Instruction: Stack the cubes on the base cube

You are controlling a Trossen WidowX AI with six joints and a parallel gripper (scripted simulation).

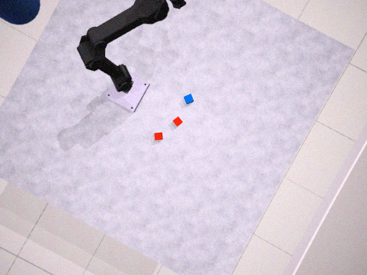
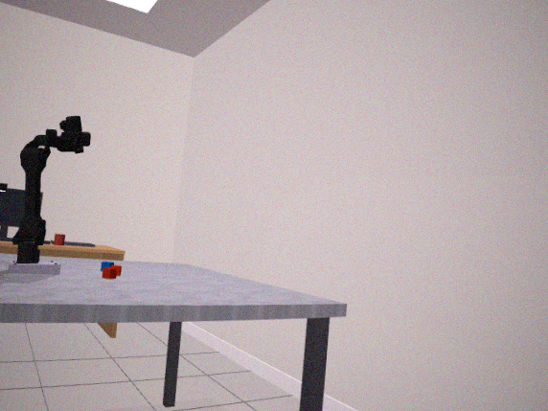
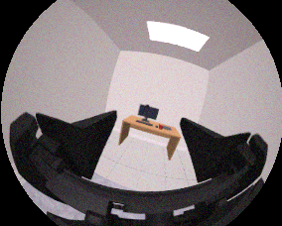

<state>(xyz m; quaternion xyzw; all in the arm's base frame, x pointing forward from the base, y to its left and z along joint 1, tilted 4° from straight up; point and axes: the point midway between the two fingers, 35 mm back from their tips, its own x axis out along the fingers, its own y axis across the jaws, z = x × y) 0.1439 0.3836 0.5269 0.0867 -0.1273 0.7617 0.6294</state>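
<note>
My gripper tip is now 54 cm above the blue base cube, 35 cm to the left of it and 19 cm short of it. Round my gripper tip: red cube (54 cm below, 47 cm to the right, 19 cm ahead).
</note>
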